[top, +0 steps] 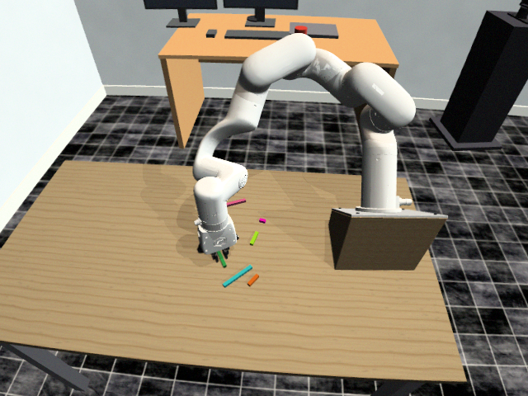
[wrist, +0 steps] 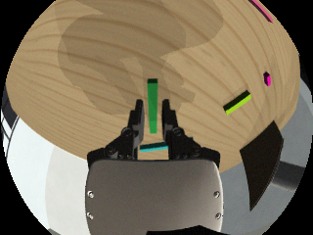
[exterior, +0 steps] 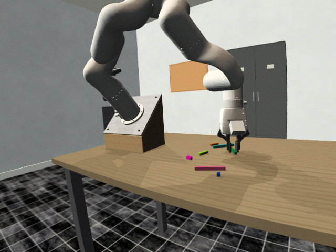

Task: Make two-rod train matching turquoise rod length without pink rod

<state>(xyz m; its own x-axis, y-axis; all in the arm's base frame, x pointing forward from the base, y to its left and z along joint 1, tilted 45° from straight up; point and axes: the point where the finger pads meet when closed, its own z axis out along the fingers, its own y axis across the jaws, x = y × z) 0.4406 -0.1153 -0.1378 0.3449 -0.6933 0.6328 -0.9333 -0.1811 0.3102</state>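
My gripper is now 20 mm above the green rod. The rest, counted from my hand: lime rod (110 mm behind, 60 mm to the right, 20 mm below); turquoise rod (70 mm to the left, 50 mm behind, 20 mm below); orange rod (90 mm to the left, 90 mm behind, 20 mm below).
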